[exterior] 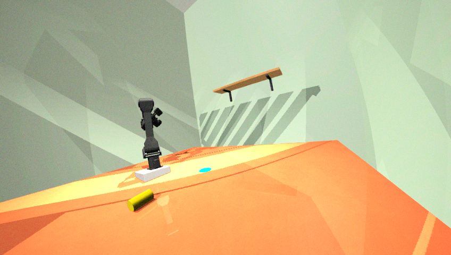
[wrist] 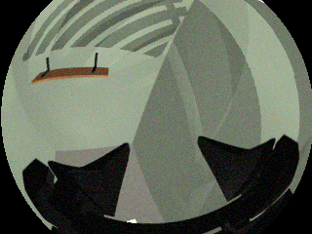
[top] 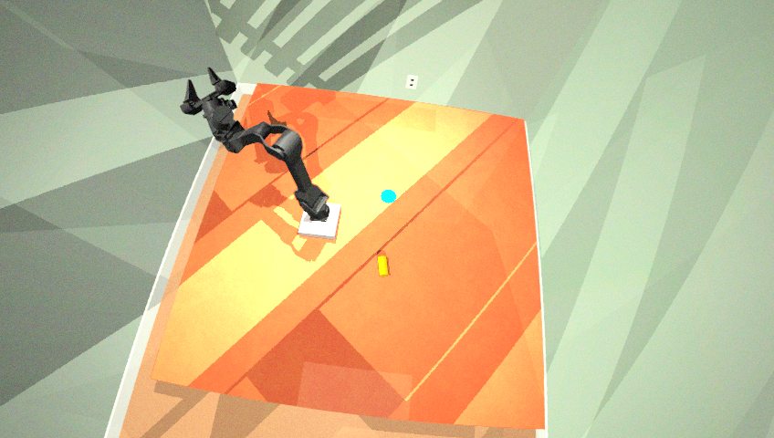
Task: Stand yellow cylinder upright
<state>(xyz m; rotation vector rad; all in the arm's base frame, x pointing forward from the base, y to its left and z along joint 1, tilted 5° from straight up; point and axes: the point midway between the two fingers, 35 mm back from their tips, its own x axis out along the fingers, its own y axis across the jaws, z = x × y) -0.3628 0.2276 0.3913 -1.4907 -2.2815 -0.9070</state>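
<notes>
The yellow tall cylinder lies 65 cm ahead of my gripper tip, 44 cm to the right of it and 38 cm below it. Round my gripper tip: cyan circle: 65 cm ahead, 40 cm below, 16 cm to the right.
</notes>
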